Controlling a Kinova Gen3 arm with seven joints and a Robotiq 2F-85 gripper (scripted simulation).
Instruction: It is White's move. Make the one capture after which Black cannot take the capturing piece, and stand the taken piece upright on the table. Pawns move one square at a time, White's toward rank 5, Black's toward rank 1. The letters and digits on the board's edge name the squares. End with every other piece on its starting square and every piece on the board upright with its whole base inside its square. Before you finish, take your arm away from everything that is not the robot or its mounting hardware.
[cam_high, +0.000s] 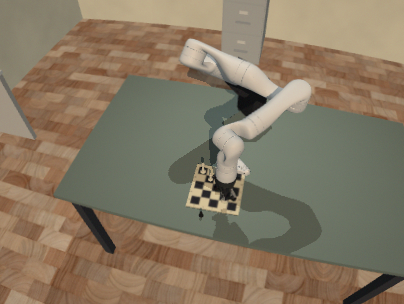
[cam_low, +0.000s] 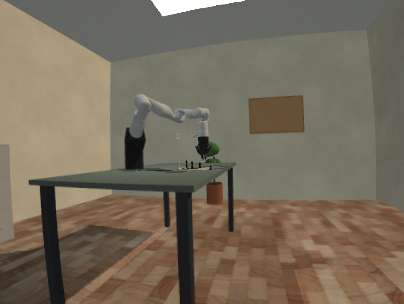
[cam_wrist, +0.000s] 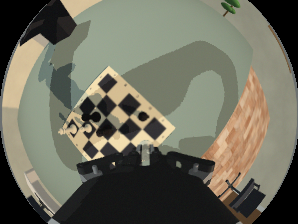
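Right now my hand is 80 mm past the chessboard, 80 mm above it and 40 mm to the left of it. Also, from my hand: black piece 80 mm to the right, 70 mm below, 60 mm ahead; white chess piece 150 mm behind, 120 mm to the right, 50 mm below; white piece 10 mm below.
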